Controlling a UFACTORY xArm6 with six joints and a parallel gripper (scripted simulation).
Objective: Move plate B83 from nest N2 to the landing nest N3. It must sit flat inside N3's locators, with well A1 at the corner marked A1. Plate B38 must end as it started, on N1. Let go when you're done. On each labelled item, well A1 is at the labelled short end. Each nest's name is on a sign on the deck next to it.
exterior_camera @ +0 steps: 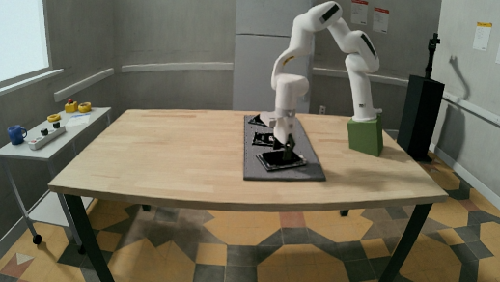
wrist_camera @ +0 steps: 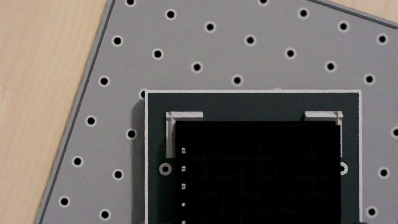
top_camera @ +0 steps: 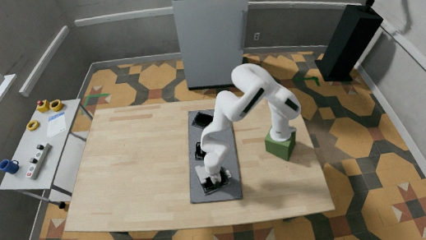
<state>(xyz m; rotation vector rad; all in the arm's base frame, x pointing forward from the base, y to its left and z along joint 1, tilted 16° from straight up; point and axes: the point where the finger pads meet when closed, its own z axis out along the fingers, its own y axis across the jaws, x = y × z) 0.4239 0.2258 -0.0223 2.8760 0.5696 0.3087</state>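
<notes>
My gripper is now 30 mm short of the black station, 190 mm to the left of it and 30 mm above it.
</notes>
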